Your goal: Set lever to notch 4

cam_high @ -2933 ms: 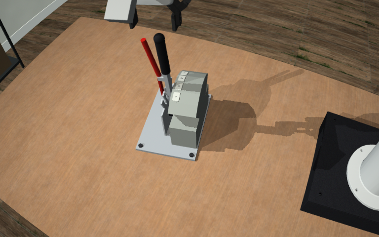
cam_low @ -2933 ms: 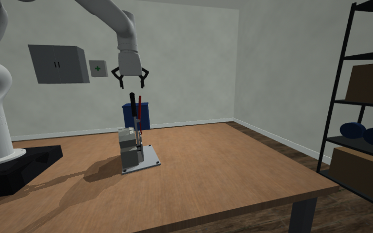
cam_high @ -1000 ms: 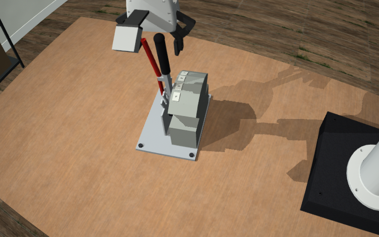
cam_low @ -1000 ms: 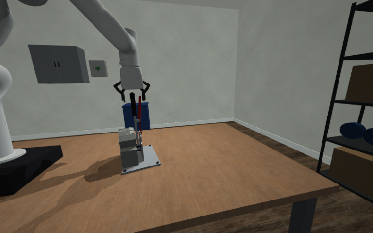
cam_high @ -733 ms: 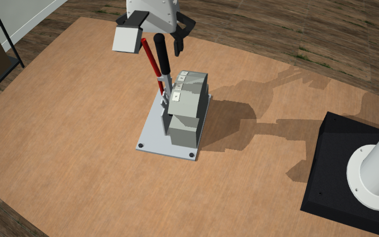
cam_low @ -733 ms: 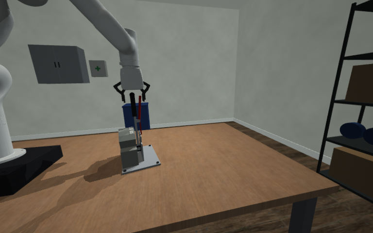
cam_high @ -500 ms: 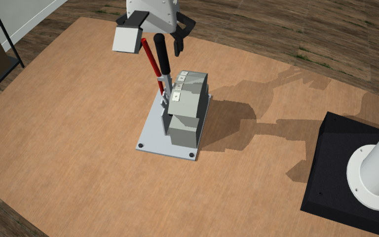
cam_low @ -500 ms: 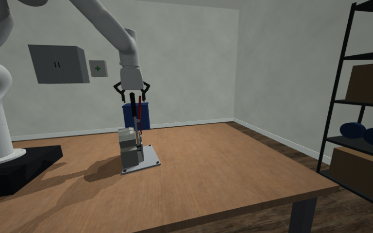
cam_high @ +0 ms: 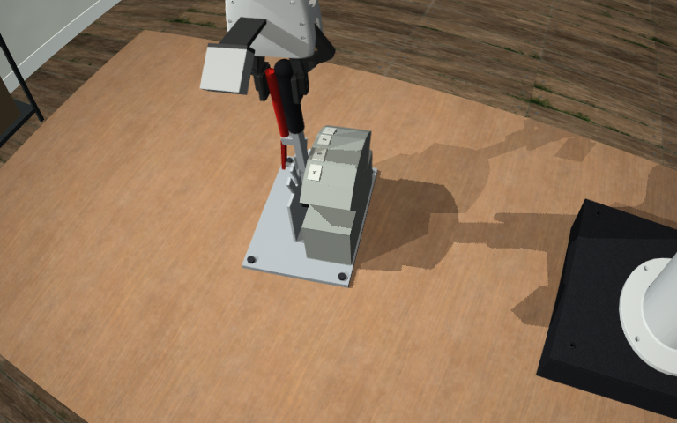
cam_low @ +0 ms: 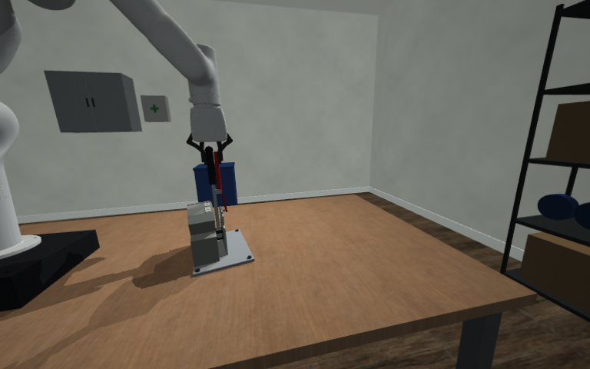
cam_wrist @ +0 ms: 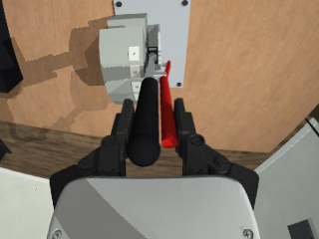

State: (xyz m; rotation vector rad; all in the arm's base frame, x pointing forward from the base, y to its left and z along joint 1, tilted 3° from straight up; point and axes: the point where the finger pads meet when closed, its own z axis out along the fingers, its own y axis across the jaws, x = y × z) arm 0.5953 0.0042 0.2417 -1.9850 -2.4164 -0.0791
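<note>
My gripper is now 2 cm short of the red bar, 1 cm to the left of it and 11 cm above it.
</note>
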